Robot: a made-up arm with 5 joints.
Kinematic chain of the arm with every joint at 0, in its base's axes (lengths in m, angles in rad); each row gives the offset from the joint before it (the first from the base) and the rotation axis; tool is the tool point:
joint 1: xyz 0 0 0.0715 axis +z
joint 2: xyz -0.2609 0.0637 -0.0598 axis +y
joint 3: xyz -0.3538 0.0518 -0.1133 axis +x
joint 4: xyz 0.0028 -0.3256 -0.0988 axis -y
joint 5: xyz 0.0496 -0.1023 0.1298 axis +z
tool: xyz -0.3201 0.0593 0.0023
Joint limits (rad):
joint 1: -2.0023..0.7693
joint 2: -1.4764..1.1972
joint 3: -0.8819..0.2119
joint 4: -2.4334..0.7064
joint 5: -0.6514..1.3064
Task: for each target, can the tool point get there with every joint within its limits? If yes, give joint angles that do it. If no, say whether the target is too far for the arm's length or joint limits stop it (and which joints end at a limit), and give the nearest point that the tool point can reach.
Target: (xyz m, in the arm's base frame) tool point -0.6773 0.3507 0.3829
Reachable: yes | joints -1.1460 0.8556 0.0417 -0.4709 0.6810
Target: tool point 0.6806 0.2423 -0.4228
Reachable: no: joint limits stop it (at a limit: joint 1, joint 3) | nearest point 0.2697 0.3903 -0.3561 | short by 0.442 m
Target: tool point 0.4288 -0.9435 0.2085
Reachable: no: joint limits stop it (at a limit: joint 1, joint 2, joint 4, joint 5) | nearest point 0.1605 -0.7021 0.1780 | short by 0.362 m
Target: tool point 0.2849 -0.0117 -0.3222
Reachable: no: joint limits stop it (at a limit: joint 1, joint 3, joint 4, joint 5) | nearest point 0.0174 0.1531 -0.2394 | short by 0.325 m
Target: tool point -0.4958 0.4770 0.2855
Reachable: yes | joints -1.6579 0.5532 -0.2590 -1.1320 1.1448
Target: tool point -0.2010 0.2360 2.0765
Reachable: no: too far | nearest point -0.2237 0.2626 0.7038 | short by 1.373 m
